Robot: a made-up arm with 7 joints.
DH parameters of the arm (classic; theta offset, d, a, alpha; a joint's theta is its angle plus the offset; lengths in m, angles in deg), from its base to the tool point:
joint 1: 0 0.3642 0 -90
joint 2: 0 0 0 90
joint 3: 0 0.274 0.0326 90
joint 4: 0 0 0.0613 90
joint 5: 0 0.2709 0 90
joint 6: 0 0 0.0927 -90
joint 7: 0 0.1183 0 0
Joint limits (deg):
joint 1: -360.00..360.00
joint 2: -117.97..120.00
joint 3: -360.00..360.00
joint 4: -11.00..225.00
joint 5: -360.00..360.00
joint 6: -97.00..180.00
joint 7: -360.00..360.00
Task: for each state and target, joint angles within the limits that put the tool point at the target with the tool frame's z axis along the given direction. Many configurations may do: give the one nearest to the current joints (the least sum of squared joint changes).
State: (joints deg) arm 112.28 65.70 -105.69 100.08 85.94 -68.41 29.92
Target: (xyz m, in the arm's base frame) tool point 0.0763 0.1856 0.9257 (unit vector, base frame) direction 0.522 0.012 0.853
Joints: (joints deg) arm 130.97 34.32 -116.21 121.19 80.67 -30.50 29.92
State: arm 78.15 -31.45 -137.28 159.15 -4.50 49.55 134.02
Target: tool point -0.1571 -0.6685 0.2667 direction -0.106 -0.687 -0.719
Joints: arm 70.48 -81.40 -164.53 139.44 -20.00 15.58 134.02
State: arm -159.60 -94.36 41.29 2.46 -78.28 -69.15 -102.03
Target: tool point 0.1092 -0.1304 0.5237 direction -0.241 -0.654 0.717
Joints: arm -162.49 -117.97 27.46 -1.18 -23.90 -45.59 -102.03
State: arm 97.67 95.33 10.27 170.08 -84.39 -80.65 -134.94
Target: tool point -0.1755 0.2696 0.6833 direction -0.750 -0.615 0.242
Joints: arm 107.41 51.63 34.84 176.10 -100.59 -97.00 -134.94
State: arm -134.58 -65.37 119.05 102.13 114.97 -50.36 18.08
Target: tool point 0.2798 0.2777 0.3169 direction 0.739 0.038 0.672
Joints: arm -88.82 -94.19 123.92 72.09 87.15 -76.38 18.08
